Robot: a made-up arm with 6 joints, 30 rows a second.
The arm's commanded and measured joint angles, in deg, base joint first. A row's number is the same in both.
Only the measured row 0 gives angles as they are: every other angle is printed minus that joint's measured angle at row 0.
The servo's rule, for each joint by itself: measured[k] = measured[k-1] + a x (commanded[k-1-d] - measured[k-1]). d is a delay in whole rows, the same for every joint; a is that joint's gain. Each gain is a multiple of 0.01, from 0.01 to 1. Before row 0 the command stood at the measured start. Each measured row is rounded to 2 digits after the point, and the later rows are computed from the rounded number. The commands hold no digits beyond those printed.
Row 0, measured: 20.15 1.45 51.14 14.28 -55.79 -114.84
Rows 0 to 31, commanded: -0.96 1.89 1.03 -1.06 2.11 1.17; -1.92 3.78 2.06 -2.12 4.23 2.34; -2.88 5.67 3.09 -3.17 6.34 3.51; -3.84 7.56 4.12 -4.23 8.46 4.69; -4.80 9.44 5.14 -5.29 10.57 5.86; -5.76 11.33 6.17 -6.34 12.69 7.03; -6.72 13.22 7.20 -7.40 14.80 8.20; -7.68 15.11 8.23 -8.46 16.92 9.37; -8.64 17.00 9.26 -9.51 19.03 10.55; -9.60 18.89 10.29 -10.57 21.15 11.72; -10.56 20.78 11.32 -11.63 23.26 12.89; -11.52 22.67 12.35 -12.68 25.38 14.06; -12.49 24.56 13.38 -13.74 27.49 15.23; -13.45 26.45 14.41 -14.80 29.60 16.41; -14.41 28.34 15.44 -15.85 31.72 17.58; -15.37 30.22 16.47 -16.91 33.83 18.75; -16.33 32.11 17.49 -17.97 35.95 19.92; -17.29 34.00 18.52 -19.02 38.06 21.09; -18.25 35.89 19.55 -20.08 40.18 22.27; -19.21 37.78 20.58 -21.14 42.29 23.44; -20.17 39.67 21.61 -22.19 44.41 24.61; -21.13 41.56 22.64 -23.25 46.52 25.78; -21.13 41.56 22.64 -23.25 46.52 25.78; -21.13 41.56 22.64 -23.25 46.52 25.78; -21.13 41.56 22.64 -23.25 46.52 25.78; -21.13 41.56 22.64 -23.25 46.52 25.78; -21.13 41.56 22.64 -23.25 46.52 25.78; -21.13 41.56 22.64 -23.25 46.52 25.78; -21.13 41.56 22.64 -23.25 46.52 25.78; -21.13 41.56 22.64 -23.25 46.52 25.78; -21.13 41.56 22.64 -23.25 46.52 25.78; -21.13 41.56 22.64 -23.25 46.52 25.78
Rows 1 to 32, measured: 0.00 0.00 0.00 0.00 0.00 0.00; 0.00 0.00 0.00 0.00 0.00 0.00; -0.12 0.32 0.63 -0.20 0.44 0.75; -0.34 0.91 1.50 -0.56 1.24 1.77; -0.64 1.72 2.47 -1.06 2.31 2.88; -1.02 2.71 3.48 -1.66 3.60 4.04; -1.47 3.85 4.49 -2.35 5.06 5.20; -1.98 5.12 5.51 -3.11 6.66 6.37; -2.55 6.50 6.54 -3.93 8.37 7.54; -3.17 7.96 7.57 -4.79 10.17 8.71; -3.83 9.50 8.60 -5.69 12.03 9.89; -4.52 11.10 9.63 -6.62 13.95 11.06; -5.24 12.75 10.66 -7.57 15.91 12.23; -5.99 14.44 11.69 -8.54 17.90 13.40; -6.77 16.16 12.72 -9.53 19.91 14.57; -7.57 17.91 13.75 -10.53 21.94 15.75; -8.39 19.68 14.78 -11.54 23.99 16.92; -9.23 21.47 15.81 -12.56 26.06 18.09; -10.08 23.28 16.83 -13.59 28.14 19.26; -10.95 25.10 17.86 -14.62 30.22 20.43; -11.83 26.93 18.89 -15.66 32.31 21.61; -12.72 28.77 19.92 -16.70 34.41 22.78; -13.61 30.62 20.95 -17.74 36.51 23.95; -14.51 32.48 21.98 -18.79 38.61 25.12; -15.30 34.02 22.38 -19.64 40.27 25.54; -16.00 35.30 22.54 -20.33 41.58 25.69; -16.62 36.36 22.60 -20.88 42.62 25.75; -17.16 37.24 22.62 -21.33 43.44 25.77; -17.64 37.97 22.63 -21.69 44.09 25.78; -18.06 38.58 22.64 -21.99 44.60 25.78; -18.43 39.09 22.64 -22.23 45.00 25.78; -18.75 39.51 22.64 -22.42 45.32 25.78
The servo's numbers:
d 2
a 0.12 0.17 0.61 0.19 0.21 0.64

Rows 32 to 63, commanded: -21.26 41.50 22.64 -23.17 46.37 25.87; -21.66 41.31 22.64 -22.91 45.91 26.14; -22.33 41.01 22.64 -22.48 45.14 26.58; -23.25 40.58 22.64 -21.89 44.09 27.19; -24.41 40.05 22.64 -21.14 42.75 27.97; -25.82 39.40 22.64 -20.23 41.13 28.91; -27.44 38.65 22.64 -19.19 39.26 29.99; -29.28 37.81 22.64 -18.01 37.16 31.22; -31.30 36.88 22.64 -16.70 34.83 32.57; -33.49 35.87 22.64 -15.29 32.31 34.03; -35.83 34.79 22.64 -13.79 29.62 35.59; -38.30 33.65 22.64 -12.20 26.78 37.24; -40.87 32.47 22.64 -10.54 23.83 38.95; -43.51 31.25 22.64 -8.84 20.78 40.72; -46.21 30.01 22.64 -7.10 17.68 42.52; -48.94 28.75 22.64 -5.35 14.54 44.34; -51.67 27.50 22.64 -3.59 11.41 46.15; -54.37 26.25 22.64 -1.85 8.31 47.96; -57.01 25.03 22.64 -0.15 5.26 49.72; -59.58 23.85 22.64 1.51 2.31 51.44; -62.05 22.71 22.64 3.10 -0.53 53.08; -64.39 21.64 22.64 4.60 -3.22 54.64; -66.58 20.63 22.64 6.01 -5.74 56.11; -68.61 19.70 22.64 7.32 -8.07 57.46; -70.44 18.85 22.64 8.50 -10.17 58.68; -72.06 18.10 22.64 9.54 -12.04 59.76; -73.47 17.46 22.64 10.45 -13.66 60.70; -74.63 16.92 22.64 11.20 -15.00 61.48; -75.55 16.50 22.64 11.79 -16.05 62.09; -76.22 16.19 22.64 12.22 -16.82 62.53; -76.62 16.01 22.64 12.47 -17.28 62.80; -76.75 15.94 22.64 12.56 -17.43 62.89
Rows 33 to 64, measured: -19.04 39.86 22.64 -22.58 45.57 25.78; -19.29 40.15 22.64 -22.71 45.77 25.78; -19.53 40.38 22.64 -22.80 45.90 25.84; -19.79 40.54 22.64 -22.82 45.90 26.03; -20.09 40.62 22.64 -22.76 45.74 26.38; -20.47 40.61 22.64 -22.59 45.39 26.90; -20.94 40.51 22.64 -22.31 44.84 27.58; -21.53 40.32 22.64 -21.91 44.06 28.43; -22.24 40.04 22.64 -21.39 43.05 29.43; -23.08 39.66 22.64 -20.75 41.81 30.58; -24.07 39.19 22.64 -19.98 40.34 31.85; -25.20 38.63 22.64 -19.09 38.65 33.25; -26.48 37.98 22.64 -18.08 36.75 34.75; -27.90 37.24 22.64 -16.96 34.66 36.34; -29.46 36.43 22.64 -15.74 32.39 38.01; -31.15 35.55 22.64 -14.43 29.95 39.74; -32.96 34.61 22.64 -13.04 27.37 41.52; -34.88 33.61 22.64 -11.58 24.68 43.32; -36.89 32.57 22.64 -10.06 21.89 45.13; -38.99 31.50 22.64 -8.50 19.04 46.94; -41.15 30.40 22.64 -6.91 16.15 48.72; -43.36 29.29 22.64 -5.31 13.24 50.46; -45.60 28.17 22.64 -3.71 10.35 52.14; -47.85 27.06 22.64 -2.13 7.50 53.74; -50.10 25.97 22.64 -0.58 4.72 55.26; -52.32 24.90 22.64 0.92 2.03 56.67; -54.49 23.87 22.64 2.36 -0.53 57.96; -56.60 22.89 22.64 3.72 -2.95 59.11; -58.62 21.97 22.64 5.00 -5.20 60.13; -60.54 21.11 22.64 6.18 -7.26 60.99; -62.34 20.33 22.64 7.25 -9.11 61.69; -64.01 19.63 22.64 8.19 -10.73 62.23
